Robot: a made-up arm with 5 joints.
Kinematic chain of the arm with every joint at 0, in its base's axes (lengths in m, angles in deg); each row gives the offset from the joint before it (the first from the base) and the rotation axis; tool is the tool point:
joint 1: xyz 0 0 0.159 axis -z
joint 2: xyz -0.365 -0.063 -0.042 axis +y
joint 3: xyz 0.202 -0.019 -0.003 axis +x
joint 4: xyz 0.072 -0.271 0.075 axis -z
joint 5: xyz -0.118 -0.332 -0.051 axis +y
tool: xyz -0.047 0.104 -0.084
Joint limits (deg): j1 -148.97..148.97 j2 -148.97..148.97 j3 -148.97..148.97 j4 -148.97..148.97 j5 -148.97..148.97
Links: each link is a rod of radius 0.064 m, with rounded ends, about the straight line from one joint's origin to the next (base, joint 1, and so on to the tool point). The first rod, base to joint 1, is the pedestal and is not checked.
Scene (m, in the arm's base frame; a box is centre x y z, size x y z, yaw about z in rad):
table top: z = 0
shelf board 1: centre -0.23 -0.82 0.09 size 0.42 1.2 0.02 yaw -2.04
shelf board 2: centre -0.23 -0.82 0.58 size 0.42 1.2 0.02 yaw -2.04
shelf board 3: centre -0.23 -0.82 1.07 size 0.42 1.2 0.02 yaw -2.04
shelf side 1: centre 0.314 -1.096 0.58 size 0.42 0.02 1 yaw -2.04
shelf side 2: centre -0.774 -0.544 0.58 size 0.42 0.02 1 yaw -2.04
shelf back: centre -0.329 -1.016 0.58 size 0.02 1.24 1 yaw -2.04
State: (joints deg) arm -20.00 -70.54 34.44 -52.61 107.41
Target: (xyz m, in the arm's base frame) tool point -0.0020 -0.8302 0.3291
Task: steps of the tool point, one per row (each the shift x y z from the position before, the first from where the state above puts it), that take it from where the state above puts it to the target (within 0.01 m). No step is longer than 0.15 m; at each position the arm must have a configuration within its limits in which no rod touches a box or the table.
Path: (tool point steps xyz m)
1: -0.0155 -0.0075 -0.0073
2: -0.0144 0.0025 -0.0114
3: -0.0146 0.0118 -0.0131
4: -0.0356 -0.1023 0.0053
5: -0.0466 -0.0913 -0.0004
6: -0.0552 -0.0773 -0.0049

